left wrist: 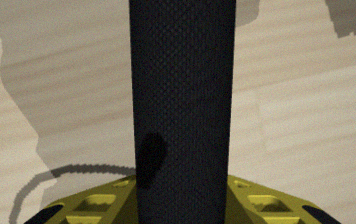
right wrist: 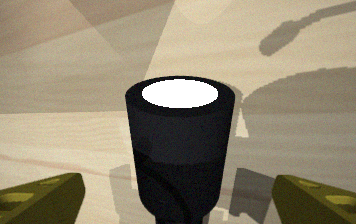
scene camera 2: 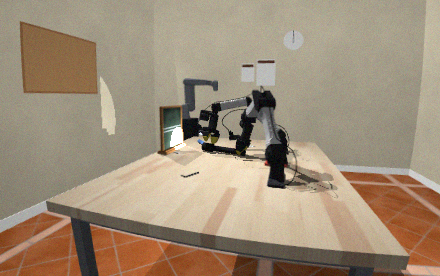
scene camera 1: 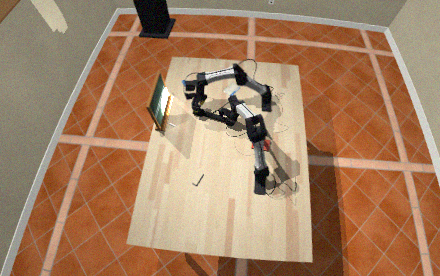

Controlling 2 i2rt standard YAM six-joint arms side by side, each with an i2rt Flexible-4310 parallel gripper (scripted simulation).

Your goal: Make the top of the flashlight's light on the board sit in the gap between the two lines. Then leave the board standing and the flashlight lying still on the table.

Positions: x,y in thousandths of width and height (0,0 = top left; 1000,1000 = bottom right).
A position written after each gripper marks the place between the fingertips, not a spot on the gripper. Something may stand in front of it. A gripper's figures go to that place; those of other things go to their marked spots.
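Labels:
The right gripper (right wrist: 504,815) is 0.10 m from the lens, while a flashlight head (right wrist: 504,560) is 0.08 m from the lens.

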